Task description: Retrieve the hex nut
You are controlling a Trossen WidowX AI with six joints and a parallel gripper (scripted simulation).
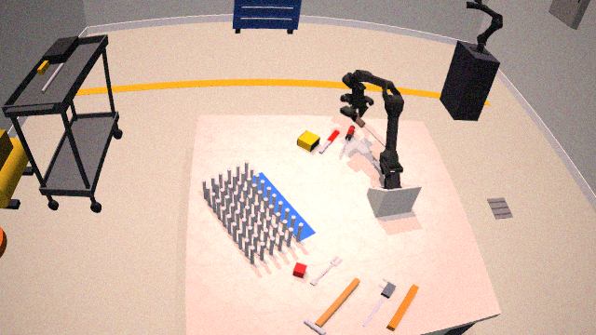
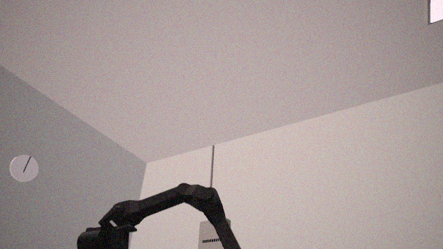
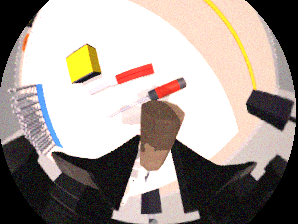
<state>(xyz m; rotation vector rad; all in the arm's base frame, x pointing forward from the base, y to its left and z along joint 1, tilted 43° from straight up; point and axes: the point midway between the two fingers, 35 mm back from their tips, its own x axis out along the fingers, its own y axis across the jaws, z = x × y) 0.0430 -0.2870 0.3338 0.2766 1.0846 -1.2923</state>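
The blue taped strip is 420 mm ahead of my gripper tip, 370 mm to the left of it and 150 mm below it. Round my gripper tip: brown-handled screwdriver: 90 mm to the left, 50 mm behind, 20 mm below; then yellow block: 220 mm ahead, 130 mm below; then fork-ended tool: 720 mm to the left, 290 mm ahead, 140 mm below.
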